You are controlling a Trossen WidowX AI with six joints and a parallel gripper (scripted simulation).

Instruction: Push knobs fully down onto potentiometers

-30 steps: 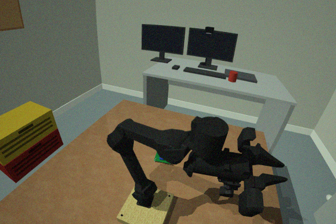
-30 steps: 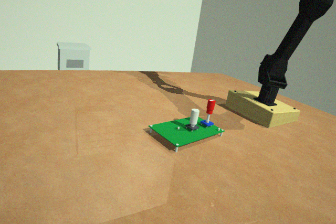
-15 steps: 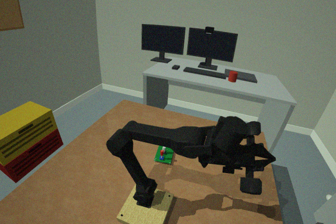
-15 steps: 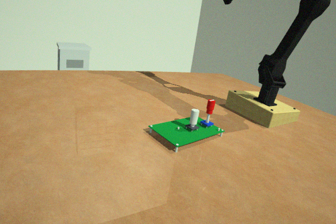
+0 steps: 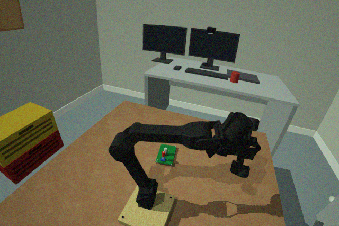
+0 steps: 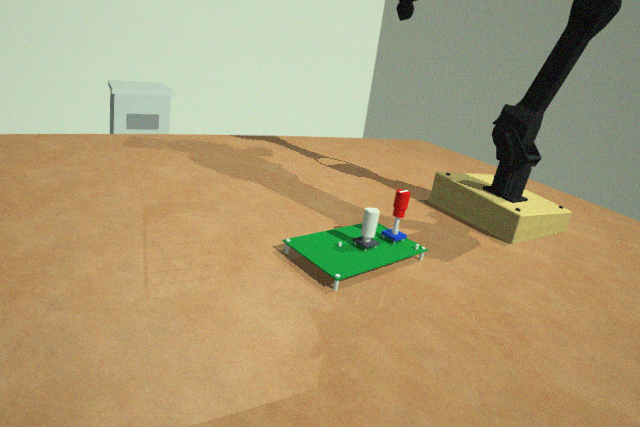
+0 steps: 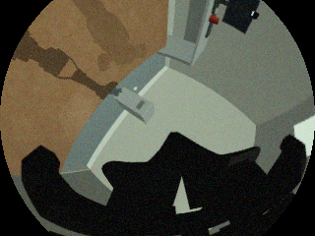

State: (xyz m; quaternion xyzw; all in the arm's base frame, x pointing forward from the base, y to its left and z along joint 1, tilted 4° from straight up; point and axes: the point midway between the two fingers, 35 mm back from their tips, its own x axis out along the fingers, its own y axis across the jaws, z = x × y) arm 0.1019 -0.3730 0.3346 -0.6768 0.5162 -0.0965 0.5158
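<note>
The red knob lies 190 mm ahead of my gripper tip, 390 mm to the left of it and 330 mm below it. Also, from my gripper tip: white knob (240 mm ahead, 390 mm to the left, 350 mm below).
</note>
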